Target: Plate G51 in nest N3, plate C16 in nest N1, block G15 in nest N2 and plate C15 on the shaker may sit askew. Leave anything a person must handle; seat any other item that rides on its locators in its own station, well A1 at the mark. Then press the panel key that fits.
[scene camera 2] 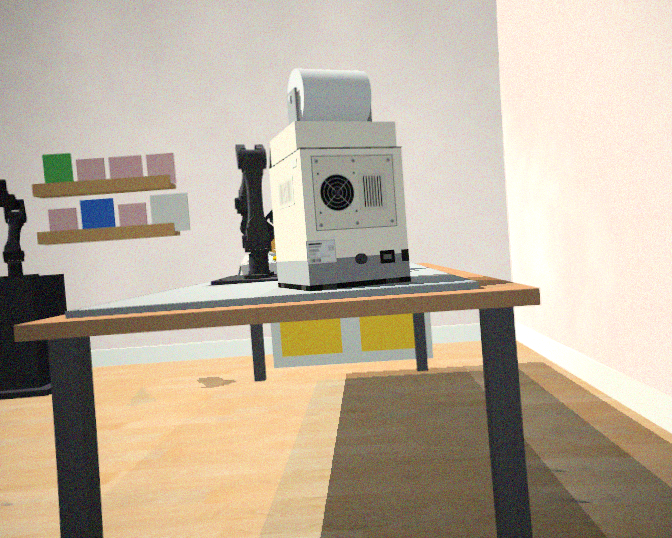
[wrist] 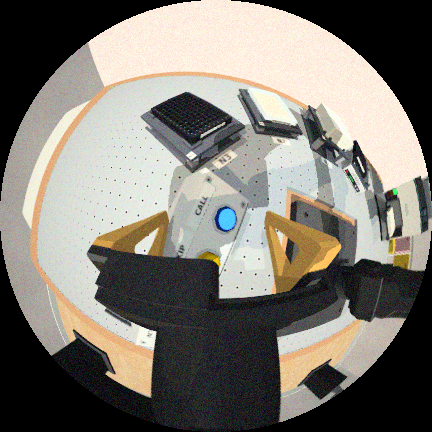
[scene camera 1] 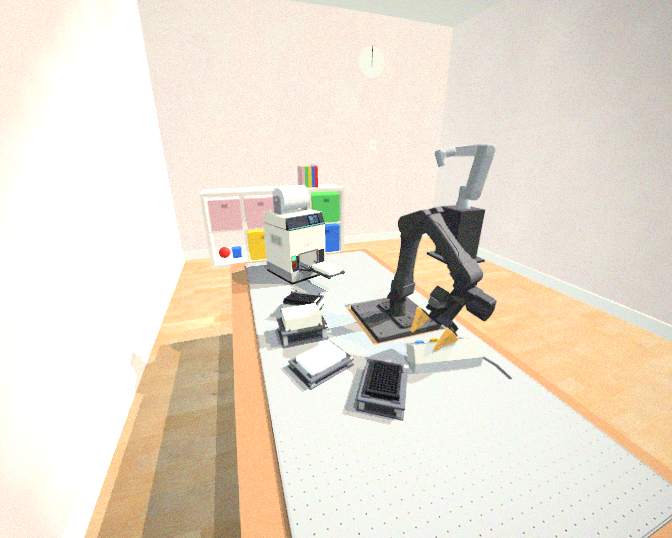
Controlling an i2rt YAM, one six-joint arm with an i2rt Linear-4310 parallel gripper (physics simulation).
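Note:
My gripper [scene camera 1: 425, 340] [wrist: 216, 215] is open and empty above the key panel [scene camera 1: 448, 361] [wrist: 220, 194]. The blue key [scene camera 1: 419, 341] [wrist: 226, 219], beside the word CALL, shows between the fingertips in the wrist view. The yellow key [scene camera 1: 433, 340] [wrist: 209, 259] is partly hidden by the gripper body. A black well plate [scene camera 1: 383, 379] [wrist: 191, 116] lies in nest N3 [scene camera 1: 381, 407]. A white plate [scene camera 1: 320, 358] [wrist: 271, 107] lies in the adjacent nest. A cream block [scene camera 1: 302, 317] [wrist: 329, 122] looks slightly tilted in another nest. A dark item [scene camera 1: 301, 298] [wrist: 359, 157] lies beyond it; fine seating is unclear.
A cream machine [scene camera 1: 294, 240] [scene camera 2: 347, 224] [wrist: 410, 207] with an extended tray [scene camera 1: 327, 269] stands at the table's far end. The arm's base plate [scene camera 1: 367, 319] is beside the panel. A cable [scene camera 1: 498, 367] trails from the panel. A second arm [scene camera 1: 479, 173] stands off the table.

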